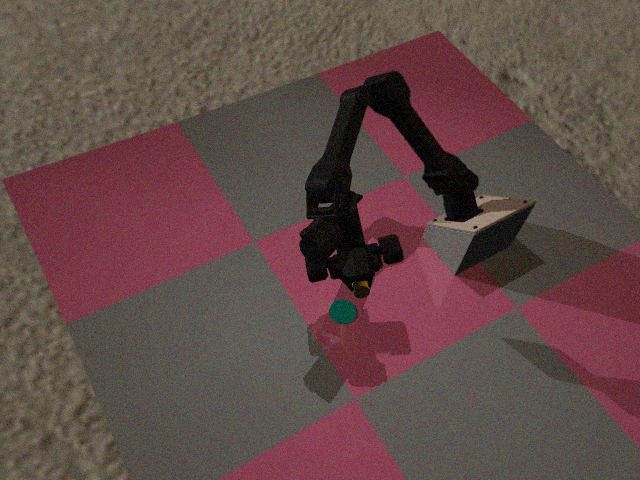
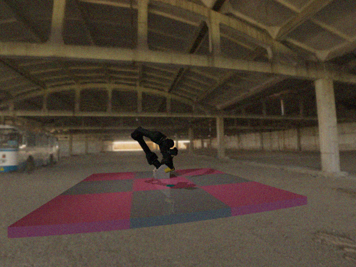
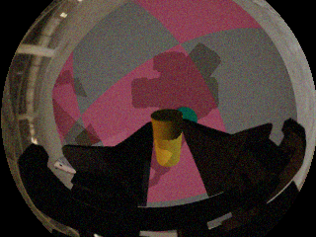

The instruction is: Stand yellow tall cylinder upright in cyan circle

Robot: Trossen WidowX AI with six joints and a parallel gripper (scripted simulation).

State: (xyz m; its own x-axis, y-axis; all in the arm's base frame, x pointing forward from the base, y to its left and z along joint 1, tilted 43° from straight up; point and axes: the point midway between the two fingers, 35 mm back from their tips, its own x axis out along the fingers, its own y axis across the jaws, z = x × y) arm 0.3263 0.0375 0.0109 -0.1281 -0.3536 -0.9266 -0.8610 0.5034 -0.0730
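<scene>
Now: gripper tip 20 mm short of the cyan circle, 20 mm to the left of it and 120 mm above it. Round my gripper tip: yellow cylinder: 10 mm behind, 20 mm to the right, 10 mm below.
</scene>
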